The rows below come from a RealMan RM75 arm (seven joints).
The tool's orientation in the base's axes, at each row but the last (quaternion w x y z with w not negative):
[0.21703 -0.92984 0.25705 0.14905]
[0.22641 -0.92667 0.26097 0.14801]
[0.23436 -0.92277 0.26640 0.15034]
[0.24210 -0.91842 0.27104 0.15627]
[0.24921 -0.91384 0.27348 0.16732]
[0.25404 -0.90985 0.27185 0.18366]
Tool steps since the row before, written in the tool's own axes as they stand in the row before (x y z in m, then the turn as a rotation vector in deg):
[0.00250 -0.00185 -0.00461 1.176 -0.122 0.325]
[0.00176 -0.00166 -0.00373 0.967 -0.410 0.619]
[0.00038 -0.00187 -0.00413 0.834 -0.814 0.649]
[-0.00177 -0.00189 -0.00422 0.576 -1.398 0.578]
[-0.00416 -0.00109 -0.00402 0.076 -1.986 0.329]
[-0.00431 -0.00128 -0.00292 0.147 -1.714 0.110]
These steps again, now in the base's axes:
[0.00383 -0.00182 0.00360 0.981 -0.236 -0.697]
[0.00294 -0.00132 0.00306 0.922 0.217 -0.768]
[0.00199 -0.00088 0.00400 1.036 0.590 -0.597]
[0.00032 -0.00010 0.00494 1.175 1.092 -0.220]
[-0.00199 0.00033 0.00553 1.163 1.591 0.420]
[-0.00206 0.00101 0.00485 1.102 1.242 0.463]

